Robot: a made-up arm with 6 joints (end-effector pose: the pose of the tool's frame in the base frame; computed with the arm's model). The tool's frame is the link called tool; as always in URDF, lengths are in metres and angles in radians. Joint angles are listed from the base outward.
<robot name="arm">
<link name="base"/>
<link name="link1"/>
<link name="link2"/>
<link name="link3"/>
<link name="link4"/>
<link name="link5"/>
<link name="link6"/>
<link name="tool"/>
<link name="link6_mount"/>
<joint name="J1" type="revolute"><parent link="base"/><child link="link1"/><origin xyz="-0.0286 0.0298 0.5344" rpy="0 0 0"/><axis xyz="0 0 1"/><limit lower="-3.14" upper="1.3" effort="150" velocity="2"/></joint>
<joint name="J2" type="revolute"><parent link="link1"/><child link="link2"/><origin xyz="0.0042 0.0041 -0.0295" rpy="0 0 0"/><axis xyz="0 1 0"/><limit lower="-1.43" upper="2.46" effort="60" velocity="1.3"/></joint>
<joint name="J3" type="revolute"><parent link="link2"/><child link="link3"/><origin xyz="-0.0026 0.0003 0.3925" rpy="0 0 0"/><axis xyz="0 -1 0"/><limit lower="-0.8" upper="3.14" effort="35" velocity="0.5"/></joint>
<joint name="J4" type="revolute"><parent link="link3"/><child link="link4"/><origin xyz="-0.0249 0.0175 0.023" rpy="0 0 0"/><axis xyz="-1 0 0"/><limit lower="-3.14" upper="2.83" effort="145" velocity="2"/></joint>
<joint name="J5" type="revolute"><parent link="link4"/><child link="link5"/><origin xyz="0.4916 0.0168 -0.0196" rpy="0 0 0"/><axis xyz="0 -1 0"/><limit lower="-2.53" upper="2.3" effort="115" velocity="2.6"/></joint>
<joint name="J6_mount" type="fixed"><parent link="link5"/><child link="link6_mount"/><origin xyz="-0.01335 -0.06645 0.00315" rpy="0 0 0"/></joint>
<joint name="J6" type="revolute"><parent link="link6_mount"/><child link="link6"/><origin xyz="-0.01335 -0.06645 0.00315" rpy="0 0 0"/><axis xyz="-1 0 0"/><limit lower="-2.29" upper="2.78" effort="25" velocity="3.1"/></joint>
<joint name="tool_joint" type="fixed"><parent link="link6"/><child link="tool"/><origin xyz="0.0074 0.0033 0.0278" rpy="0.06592 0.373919 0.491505"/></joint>
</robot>
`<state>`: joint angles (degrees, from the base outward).
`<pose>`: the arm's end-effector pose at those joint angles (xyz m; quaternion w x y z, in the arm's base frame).
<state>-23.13 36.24 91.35 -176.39 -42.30 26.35</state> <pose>0.4820 -0.0561 1.2113 0.2146 0.3585 -0.3700 0.8298</pose>
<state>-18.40 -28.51 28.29 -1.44 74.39 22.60</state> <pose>0.0023 -0.0644 1.2048 0.5737 -0.3630 -0.7074 -0.1966</pose>
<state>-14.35 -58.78 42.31 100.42 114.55 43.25</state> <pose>-0.5557 0.1570 1.1263 0.3491 0.7727 0.4155 0.3294</pose>
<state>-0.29 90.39 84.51 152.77 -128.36 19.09</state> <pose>0.8788 0.1285 0.5447 0.1240 -0.2194 0.4638 -0.8493</pose>
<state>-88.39 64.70 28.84 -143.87 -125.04 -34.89</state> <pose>0.1313 -0.7108 0.3512 0.1728 0.6568 -0.2499 0.6901</pose>
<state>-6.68 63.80 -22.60 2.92 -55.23 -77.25</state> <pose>0.3746 -0.1384 0.2151 0.2320 0.4977 0.6959 -0.4629</pose>
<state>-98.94 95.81 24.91 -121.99 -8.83 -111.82</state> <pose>0.0116 -0.4393 0.0158 0.4882 -0.1604 0.8496 0.1191</pose>
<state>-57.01 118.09 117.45 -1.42 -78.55 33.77</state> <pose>0.3660 -0.7177 0.3423 0.6327 0.2693 0.7256 0.0253</pose>
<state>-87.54 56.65 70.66 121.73 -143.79 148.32</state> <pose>0.0869 -0.7274 0.9416 0.1497 -0.6132 -0.7088 -0.3149</pose>
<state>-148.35 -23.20 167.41 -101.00 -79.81 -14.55</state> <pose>0.5529 0.3419 0.8673 0.6497 -0.4234 0.6069 -0.1742</pose>
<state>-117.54 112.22 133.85 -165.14 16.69 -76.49</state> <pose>-0.2467 -0.7389 0.5187 0.1734 -0.1597 0.8489 -0.4731</pose>
